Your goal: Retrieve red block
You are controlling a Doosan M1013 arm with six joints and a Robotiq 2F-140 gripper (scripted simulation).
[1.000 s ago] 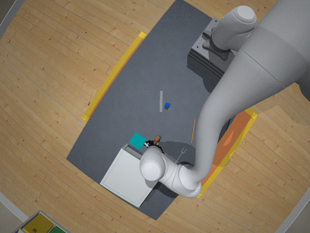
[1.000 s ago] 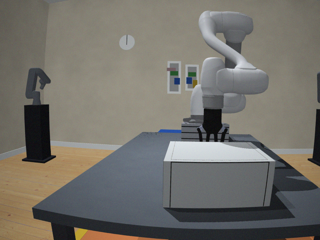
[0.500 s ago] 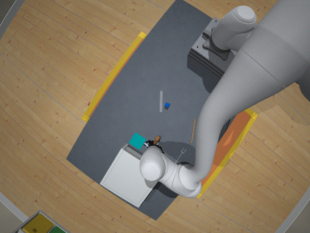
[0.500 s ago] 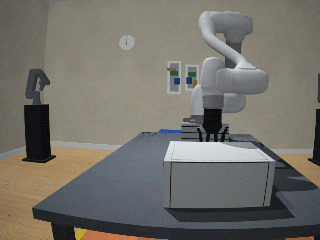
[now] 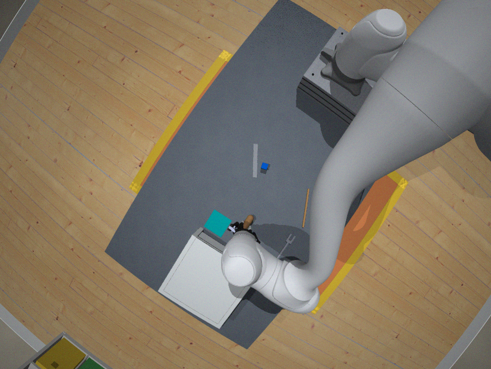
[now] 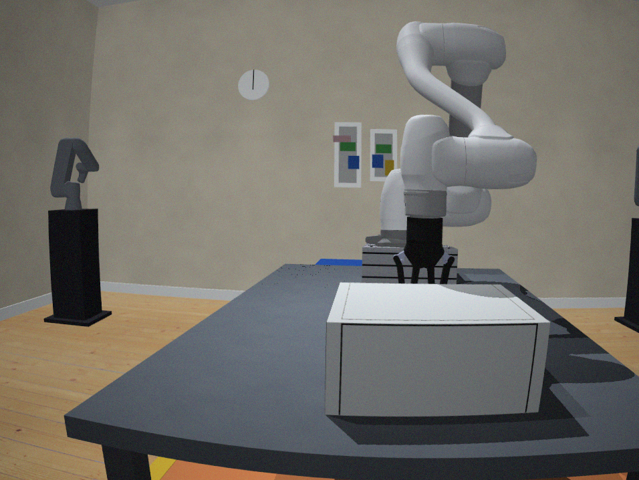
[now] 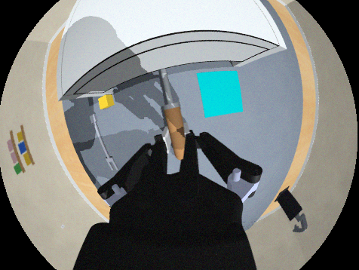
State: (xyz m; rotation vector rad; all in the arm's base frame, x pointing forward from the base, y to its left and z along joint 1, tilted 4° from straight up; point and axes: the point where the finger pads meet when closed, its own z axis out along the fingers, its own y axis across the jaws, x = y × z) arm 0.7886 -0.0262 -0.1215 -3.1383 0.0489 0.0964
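My hand is 270 mm past the blue block, 60 mm to the left of it and 30 mm above it. Round my hand: teal square (110 mm to the right, 60 mm ahead, 40 mm below); hook tool (130 mm ahead, 40 mm to the right, 20 mm below); yellow block (140 mm to the left, 110 mm ahead, 30 mm below).
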